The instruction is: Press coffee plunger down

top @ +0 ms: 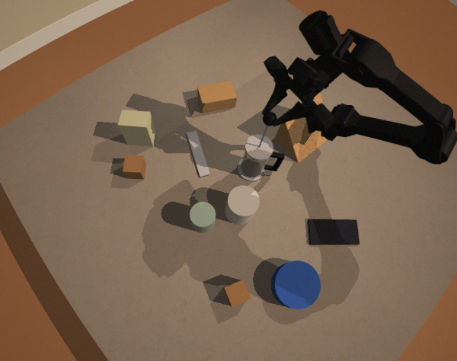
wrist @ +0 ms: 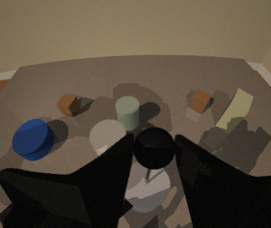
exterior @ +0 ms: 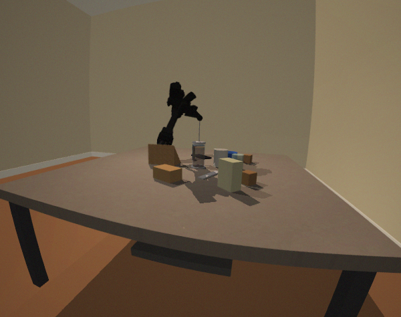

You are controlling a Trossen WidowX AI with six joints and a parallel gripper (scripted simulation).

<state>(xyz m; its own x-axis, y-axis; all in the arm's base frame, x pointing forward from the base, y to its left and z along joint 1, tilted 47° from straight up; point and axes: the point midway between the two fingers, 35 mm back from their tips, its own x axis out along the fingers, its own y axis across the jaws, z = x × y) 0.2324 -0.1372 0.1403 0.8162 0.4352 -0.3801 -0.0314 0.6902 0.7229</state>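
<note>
Right now the coffee press is 13 cm below my gripper tip, 2 cm behind it and 1 cm to the left of it. The rest, counted from my gripper tip: grey bar 26 cm below, 13 cm to the right, 10 cm ahead; pale green cylinder 23 cm below, 20 cm ahead, 6 cm to the left; white cylinder 22 cm below, 10 cm ahead, 8 cm to the left.
</note>
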